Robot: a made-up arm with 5 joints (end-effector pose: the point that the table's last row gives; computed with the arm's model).
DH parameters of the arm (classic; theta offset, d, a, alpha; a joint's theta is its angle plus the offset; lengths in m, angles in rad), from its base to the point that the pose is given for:
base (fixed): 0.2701 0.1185 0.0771 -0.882
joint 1: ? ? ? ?
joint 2: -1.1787 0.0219 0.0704 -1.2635
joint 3: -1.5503 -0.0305 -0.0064 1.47
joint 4: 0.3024 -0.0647 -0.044 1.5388
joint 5: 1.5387 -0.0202 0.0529 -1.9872
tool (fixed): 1.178 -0.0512 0 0
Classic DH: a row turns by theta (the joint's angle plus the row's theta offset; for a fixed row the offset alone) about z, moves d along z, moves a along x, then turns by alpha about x.
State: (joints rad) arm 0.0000 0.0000 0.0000 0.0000 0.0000
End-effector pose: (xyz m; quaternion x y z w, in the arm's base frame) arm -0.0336 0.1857 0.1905 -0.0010 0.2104 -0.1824 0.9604
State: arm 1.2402 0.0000 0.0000 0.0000 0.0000
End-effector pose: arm -0.0359 0.1192 0.2675 -0.2724 0.5643 0.1815 0.7579
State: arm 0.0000 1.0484 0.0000 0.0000 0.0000
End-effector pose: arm 0.0498 0.1569 0.1905 0.1045 0.1826 -0.6387 0.7402
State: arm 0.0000 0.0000 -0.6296 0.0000 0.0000
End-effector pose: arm -0.0362 0.1851 0.1824 -0.3085 0.1810 -0.1451 0.9225
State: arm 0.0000 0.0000 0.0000 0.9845 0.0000
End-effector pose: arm -0.0304 0.1855 0.1934 0.0757 -0.2704 -0.1871 0.9414
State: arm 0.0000 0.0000 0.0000 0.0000 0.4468
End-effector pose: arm -0.0336 0.1685 0.2166 -0.2137 0.1647 -0.2245 0.9364
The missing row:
joint 1: 0 0.1296 -0.0668 -2.2596
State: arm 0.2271 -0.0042 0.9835 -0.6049 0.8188
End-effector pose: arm -0.0182 0.1148 0.2177 -0.0170 0.4723 -0.0156 0.8811
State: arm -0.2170 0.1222 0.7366 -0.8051 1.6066
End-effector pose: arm 0.0187 0.1147 0.2482 -0.3840 0.2785 -0.1195 0.8722
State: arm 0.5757 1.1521 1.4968 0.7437 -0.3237
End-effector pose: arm 0.0534 0.1311 0.2117 0.4771 -0.3811 -0.5977 0.5194
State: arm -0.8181 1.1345 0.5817 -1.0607 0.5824
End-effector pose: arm 0.0361 0.1232 0.1939 0.5325 0.2510 -0.4235 0.6886
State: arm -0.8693 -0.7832 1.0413 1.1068 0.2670
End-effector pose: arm -0.0337 0.1957 0.1315 0.5205 -0.4233 -0.3005 0.6780
